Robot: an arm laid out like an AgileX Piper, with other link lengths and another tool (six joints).
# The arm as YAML. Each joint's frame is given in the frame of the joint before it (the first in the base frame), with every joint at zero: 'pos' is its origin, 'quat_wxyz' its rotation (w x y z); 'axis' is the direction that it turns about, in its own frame. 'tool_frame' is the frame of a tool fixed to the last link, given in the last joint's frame.
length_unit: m
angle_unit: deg
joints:
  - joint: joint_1
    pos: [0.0, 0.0, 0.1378]
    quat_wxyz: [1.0, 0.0, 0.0, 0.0]
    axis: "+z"
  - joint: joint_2
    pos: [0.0, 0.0, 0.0]
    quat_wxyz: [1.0, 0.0, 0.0, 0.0]
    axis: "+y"
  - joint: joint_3
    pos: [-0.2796, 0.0, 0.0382]
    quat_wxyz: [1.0, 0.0, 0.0, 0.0]
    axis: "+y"
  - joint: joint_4
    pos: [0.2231, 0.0, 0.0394]
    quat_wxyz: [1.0, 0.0, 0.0, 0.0]
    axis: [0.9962, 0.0, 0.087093]
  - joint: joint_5
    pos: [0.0, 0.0, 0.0]
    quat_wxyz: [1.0, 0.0, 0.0, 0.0]
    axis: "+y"
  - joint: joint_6
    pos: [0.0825, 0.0, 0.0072]
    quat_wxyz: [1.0, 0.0, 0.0, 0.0]
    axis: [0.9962, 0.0, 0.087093]
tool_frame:
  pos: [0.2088, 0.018, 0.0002]
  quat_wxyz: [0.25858, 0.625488, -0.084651, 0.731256]
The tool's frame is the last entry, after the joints.
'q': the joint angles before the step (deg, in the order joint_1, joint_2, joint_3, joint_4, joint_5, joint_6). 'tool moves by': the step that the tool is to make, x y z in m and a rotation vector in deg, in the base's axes. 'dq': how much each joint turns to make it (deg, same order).
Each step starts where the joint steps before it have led.
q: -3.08 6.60 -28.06 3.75 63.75 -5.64
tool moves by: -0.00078 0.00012 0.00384 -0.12 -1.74 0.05
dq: 0.02 -1.98 0.00 0.00 0.23 -0.03
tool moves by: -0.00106 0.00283 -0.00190 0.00 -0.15 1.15
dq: 1.15 -0.62 0.47 0.00 0.01 0.00
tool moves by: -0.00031 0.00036 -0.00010 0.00 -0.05 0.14
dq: 0.13 -0.14 0.02 0.00 0.07 0.00
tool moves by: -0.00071 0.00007 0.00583 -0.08 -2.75 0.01
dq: 0.01 -3.01 0.10 0.00 0.15 0.01
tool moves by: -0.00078 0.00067 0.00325 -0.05 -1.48 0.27
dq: 0.25 -1.63 0.00 0.01 0.15 -0.01
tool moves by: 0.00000 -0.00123 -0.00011 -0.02 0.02 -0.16
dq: 0.28 0.00 0.00 -0.43 0.00 0.40
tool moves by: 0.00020 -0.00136 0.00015 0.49 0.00 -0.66
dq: 0.02 -0.04 0.00 -0.36 0.00 0.93
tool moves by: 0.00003 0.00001 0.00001 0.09 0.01 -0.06
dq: 0.00 0.01 0.00 -0.01 0.00 0.11
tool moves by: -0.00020 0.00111 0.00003 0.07 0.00 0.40
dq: 0.43 0.00 0.00 0.02 0.00 0.07
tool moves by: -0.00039 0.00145 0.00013 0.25 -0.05 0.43
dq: 0.60 -0.11 0.00 -0.02 0.04 0.31
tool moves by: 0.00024 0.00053 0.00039 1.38 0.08 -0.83
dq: -0.01 0.01 0.00 0.01 0.00 1.60
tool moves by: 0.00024 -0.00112 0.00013 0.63 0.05 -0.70
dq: 0.01 0.01 0.00 -0.31 0.00 1.04
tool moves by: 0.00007 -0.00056 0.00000 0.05 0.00 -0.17
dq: 0.00 -0.01 0.00 -0.13 0.00 0.18
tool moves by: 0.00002 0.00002 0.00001 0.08 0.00 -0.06
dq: -0.02 -0.01 0.01 0.01 0.00 0.08
